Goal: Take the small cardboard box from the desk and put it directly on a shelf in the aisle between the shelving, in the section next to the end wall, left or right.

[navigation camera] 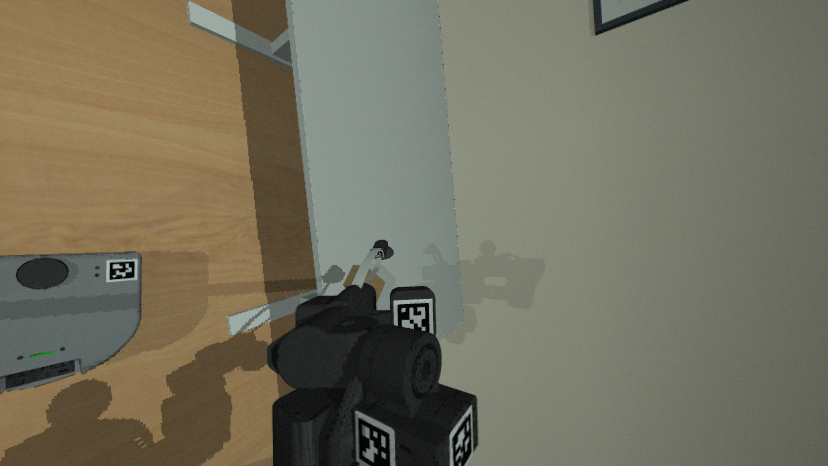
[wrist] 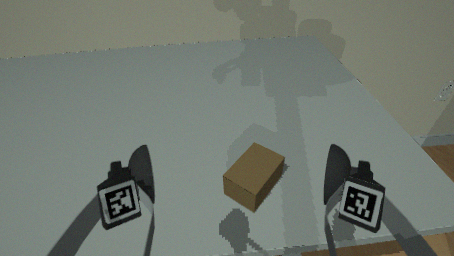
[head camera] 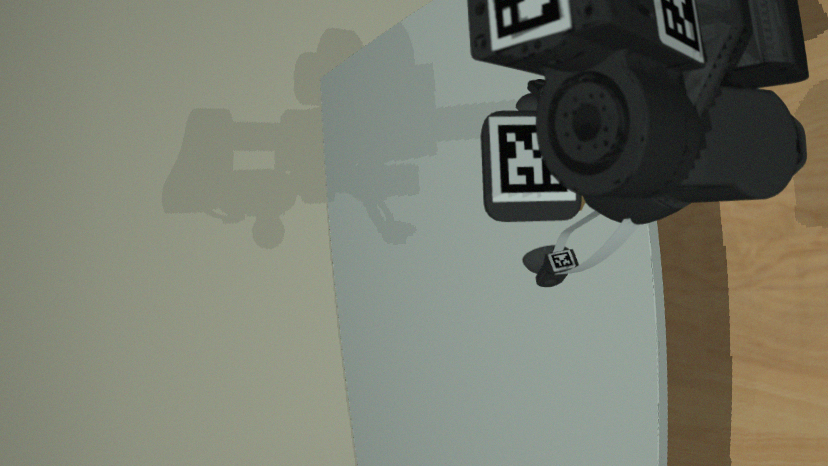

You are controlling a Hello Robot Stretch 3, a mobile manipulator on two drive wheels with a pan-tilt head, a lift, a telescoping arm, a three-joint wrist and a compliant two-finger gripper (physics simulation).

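Where they show: gripper, fingertip midpoint: [navigation camera: 385,286] [wrist: 237,165]; robot's base, origin of the base link: [navigation camera: 44,271].
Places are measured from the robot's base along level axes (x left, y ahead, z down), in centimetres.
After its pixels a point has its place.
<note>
The small cardboard box [navigation camera: 375,284] @(y -5.3, x -51.5, z -77.0 cm) [wrist: 254,175] @(y -4.9, x -48.2, z -77.0 cm) lies on the light grey desk [head camera: 492,358] @(y 21.5, x -65.0, z -72.0 cm) [navigation camera: 376,115] @(y 45.0, x -58.7, z -72.0 cm) [wrist: 90,115] @(y 33.5, x -69.9, z -72.0 cm), near its front edge. In the head view the wrist hides almost all of the box. My gripper [wrist: 237,165] @(y -2.2, x -36.7, z -93.3 cm) is open, with its fingers wide apart. In the wrist view the box shows between the two fingers, turned at an angle, with space on both sides and no finger touching it. In the head view one fingertip shows over the desk and the other is mostly hidden behind the wrist. The shelving does not show in these views.
A wall [head camera: 144,347] @(y 23.8, x -116.1, z -115.2 cm) [navigation camera: 637,231] @(y 7.5, x -117.6, z -138.6 cm) [wrist: 75,25] @(y 56.6, x -113.0, z -80.1 cm) stands along the desk's back edge. Desk feet [navigation camera: 249,318] stick out over the wooden floor [navigation camera: 115,144] @(y 39.8, x -12.7, z 0.0 cm) [head camera: 782,347] @(y 32.0, x -40.2, z 0.0 cm). My base [navigation camera: 75,312] @(y -10.1, x -4.9, z -16.0 cm) stands on the floor in front of the desk. A picture frame [navigation camera: 597,26] @(y 79.2, x -108.6, z -130.5 cm) hangs on the wall.
</note>
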